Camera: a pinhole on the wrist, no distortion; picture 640 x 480 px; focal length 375.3 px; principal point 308.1 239.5 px. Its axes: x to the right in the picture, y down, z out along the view. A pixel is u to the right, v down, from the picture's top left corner.
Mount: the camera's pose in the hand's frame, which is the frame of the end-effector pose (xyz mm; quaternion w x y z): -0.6 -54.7 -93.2 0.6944 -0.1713 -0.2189 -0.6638
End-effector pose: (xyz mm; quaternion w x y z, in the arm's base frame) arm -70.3 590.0 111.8 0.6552 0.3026 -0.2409 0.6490
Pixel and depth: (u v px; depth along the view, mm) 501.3 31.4 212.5
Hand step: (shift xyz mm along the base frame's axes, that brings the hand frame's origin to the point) 47.1 -189.9 0.1
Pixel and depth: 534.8 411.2 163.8
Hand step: 57.7 -26.0 112.6
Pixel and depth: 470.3 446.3 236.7
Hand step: 26.1 -39.0 197.6
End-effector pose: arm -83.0 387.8 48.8 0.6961 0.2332 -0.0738 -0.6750
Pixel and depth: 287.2 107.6 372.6
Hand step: 39.9 107.1 277.9
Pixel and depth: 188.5 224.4 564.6
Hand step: 231.8 -3.8 435.4
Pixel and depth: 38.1 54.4 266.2
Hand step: 195.7 142.2 155.5
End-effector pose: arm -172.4 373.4 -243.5 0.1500 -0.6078 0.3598 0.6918
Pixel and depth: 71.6 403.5 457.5
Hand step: -430.4 -241.9 -8.8
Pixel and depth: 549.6 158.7 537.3
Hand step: -317.2 449.8 120.4
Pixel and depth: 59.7 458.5 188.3
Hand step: -125.1 -126.5 -37.4
